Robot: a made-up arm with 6 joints.
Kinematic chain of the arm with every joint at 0, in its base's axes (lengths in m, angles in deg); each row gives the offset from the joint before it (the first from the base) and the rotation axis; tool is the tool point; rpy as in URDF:
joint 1: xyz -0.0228 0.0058 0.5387 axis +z
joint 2: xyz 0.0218 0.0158 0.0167 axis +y
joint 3: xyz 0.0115 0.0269 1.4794 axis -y
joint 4: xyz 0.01 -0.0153 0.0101 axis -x
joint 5: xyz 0.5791 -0.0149 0 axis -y
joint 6: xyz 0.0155 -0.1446 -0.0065 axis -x
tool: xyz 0.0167 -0.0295 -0.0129 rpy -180 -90 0
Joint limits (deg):
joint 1: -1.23..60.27
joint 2: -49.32..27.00
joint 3: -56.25..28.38
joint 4: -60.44..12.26
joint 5: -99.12..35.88
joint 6: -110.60..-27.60
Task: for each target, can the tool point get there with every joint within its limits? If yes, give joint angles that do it. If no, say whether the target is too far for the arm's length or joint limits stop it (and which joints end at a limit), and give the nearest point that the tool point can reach.
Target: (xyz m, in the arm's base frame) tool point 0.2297 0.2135 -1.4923
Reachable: no: joint limits stop it (at a limit: joint 2, joint 3, joint 4, joint 5) | nearest point 0.4707 0.4118 1.2189 | short by 2.729 m
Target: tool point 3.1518 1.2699 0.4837
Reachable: no: too far | nearest point 1.1718 0.4815 1.5714 | short by 2.393 m
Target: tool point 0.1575 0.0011 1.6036
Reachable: yes | joints 23.81 -13.60 -41.80 -34.82 -19.33 -65.41
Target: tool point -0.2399 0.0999 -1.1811
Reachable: no: joint limits stop it (at a limit: joint 1, joint 2, joint 3, joint 4, joint 6) | nearest point -0.5326 -0.0088 1.2899 | short by 2.491 m
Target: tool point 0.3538 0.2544 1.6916
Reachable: yes | joints 48.12 -3.93 -35.04 0.53 -20.11 -100.56
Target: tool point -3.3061 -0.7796 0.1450
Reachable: no: too far | nearest point -0.5740 -0.1261 1.3081 | short by 3.040 m
